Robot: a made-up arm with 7 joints.
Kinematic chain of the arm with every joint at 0, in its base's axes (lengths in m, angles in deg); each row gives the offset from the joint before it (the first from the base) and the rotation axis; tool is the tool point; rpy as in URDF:
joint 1: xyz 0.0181 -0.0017 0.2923 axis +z
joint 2: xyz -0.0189 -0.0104 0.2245 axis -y
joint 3: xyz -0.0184 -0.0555 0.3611 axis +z
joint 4: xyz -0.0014 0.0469 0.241 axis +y
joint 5: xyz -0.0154 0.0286 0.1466 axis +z
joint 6: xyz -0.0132 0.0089 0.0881 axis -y
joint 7: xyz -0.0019 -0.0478 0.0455 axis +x
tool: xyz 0.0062 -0.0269 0.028 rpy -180 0 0
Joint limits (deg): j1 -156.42..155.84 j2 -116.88..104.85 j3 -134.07..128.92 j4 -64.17..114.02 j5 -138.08..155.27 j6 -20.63..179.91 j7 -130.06..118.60
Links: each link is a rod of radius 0.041 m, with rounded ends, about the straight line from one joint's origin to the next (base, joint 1, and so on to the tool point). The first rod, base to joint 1, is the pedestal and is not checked.
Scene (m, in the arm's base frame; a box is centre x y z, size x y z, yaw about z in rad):
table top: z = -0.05
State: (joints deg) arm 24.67 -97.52 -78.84 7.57 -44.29 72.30 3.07
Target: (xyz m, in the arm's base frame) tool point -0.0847 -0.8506 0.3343
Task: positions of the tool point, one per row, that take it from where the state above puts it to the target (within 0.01 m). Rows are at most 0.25 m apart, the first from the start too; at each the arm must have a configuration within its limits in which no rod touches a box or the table.
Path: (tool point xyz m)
1: 0.8506 0.1691 0.3481
2: 0.8702 -0.0590 0.3419
3: 0.8268 -0.2854 0.3370
4: 0.7231 -0.4922 0.3334
5: 0.5667 -0.6636 0.3314
6: 0.3695 -0.7858 0.3309
7: 0.1465 -0.8498 0.3319
8: -0.0846 -0.8506 0.3343

